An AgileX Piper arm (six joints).
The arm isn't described. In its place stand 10 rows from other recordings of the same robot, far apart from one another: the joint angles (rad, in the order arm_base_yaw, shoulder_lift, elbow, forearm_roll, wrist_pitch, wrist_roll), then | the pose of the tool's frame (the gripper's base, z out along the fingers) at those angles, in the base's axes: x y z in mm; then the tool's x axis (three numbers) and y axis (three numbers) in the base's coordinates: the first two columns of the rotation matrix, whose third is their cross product.
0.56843, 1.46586, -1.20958, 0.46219, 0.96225, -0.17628 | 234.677, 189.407, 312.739, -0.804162, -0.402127, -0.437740, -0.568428, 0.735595, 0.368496
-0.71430, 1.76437, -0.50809, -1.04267, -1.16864, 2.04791 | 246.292, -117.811, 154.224, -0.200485, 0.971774, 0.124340, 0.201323, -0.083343, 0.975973
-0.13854, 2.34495, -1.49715, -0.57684, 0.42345, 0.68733 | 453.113, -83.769, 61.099, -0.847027, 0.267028, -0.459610, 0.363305, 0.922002, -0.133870
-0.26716, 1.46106, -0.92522, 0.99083, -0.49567, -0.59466 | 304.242, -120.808, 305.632, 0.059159, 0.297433, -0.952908, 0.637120, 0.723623, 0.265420
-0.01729, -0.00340, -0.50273, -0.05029, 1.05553, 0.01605 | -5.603, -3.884, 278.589, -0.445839, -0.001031, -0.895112, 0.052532, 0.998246, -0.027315
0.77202, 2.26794, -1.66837, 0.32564, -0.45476, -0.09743 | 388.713, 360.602, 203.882, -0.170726, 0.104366, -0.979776, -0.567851, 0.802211, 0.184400
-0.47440, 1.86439, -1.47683, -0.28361, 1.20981, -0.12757 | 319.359, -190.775, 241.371, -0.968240, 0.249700, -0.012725, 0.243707, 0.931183, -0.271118
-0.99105, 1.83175, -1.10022, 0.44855, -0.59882, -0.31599 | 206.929, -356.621, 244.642, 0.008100, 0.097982, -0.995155, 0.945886, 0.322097, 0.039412
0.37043, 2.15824, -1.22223, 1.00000, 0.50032, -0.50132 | 365.109, 181.199, 87.489, -0.973315, 0.038043, -0.226297, -0.085153, 0.855873, 0.510128
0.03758, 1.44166, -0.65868, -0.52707, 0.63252, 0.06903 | 235.866, -18.211, 181.438, -0.907056, -0.379459, -0.182372, -0.292793, 0.879830, -0.374396
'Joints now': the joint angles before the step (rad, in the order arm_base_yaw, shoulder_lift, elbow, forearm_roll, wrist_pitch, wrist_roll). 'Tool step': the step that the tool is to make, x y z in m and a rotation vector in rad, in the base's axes. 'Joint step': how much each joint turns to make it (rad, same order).
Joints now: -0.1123, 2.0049, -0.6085, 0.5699, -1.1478, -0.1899
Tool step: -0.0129, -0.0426, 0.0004, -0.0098, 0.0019, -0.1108
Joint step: -0.1479, 0.0002, -0.0001, -0.0384, 0.0000, 0.0000
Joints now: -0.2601, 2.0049, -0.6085, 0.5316, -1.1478, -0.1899
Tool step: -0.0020, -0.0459, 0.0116, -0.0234, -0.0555, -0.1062
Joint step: -0.1432, 0.0002, -0.0707, -0.0369, 0.0125, 0.0010
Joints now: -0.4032, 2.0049, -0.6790, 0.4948, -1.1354, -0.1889
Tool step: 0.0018, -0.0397, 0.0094, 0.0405, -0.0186, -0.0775
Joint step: -0.1088, 0.0001, -0.0985, -0.0125, 0.1128, 0.0001
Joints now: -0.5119, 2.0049, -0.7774, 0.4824, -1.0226, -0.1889
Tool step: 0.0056, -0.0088, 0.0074, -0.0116, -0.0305, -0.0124
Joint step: -0.0138, 0.0020, -0.0426, 0.0005, 0.0098, 0.0008
